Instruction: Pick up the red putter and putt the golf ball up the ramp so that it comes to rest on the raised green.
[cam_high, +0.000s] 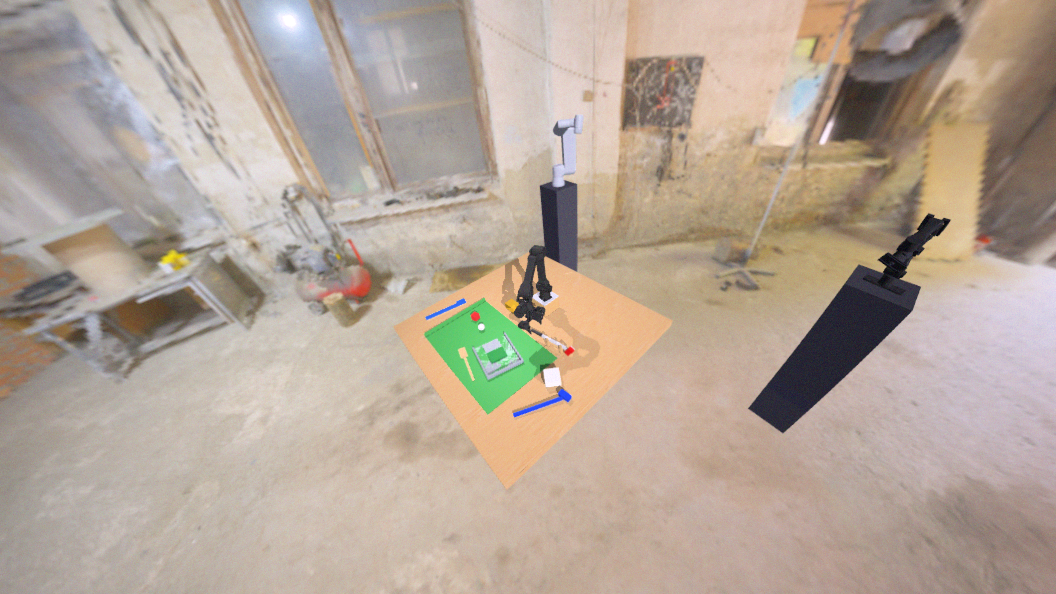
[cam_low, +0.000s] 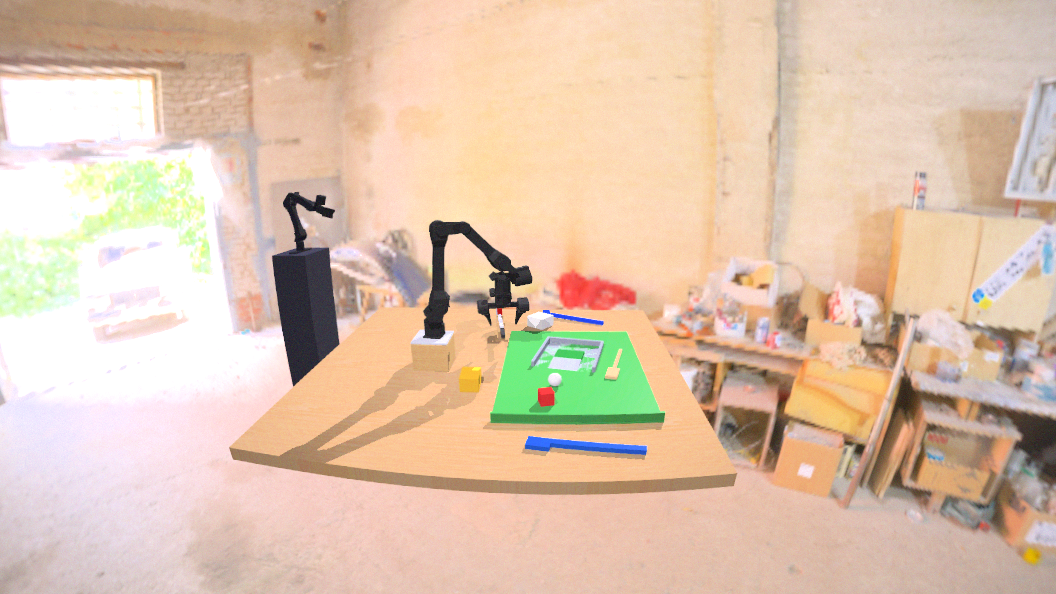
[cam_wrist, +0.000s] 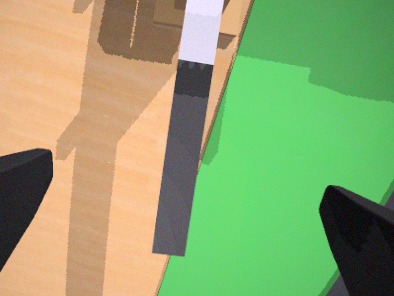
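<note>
Right now the red putter is 110 mm to the left of my gripper tip, 40 mm below it and 40 mm behind it. From my gripper tip the other things lie so: green mat: 270 mm ahead, 150 mm to the right, 90 mm below; white block: 280 mm to the left, 100 mm ahead, 70 mm below; yellow block: 330 mm to the right, 70 mm below, 40 mm behind.
</note>
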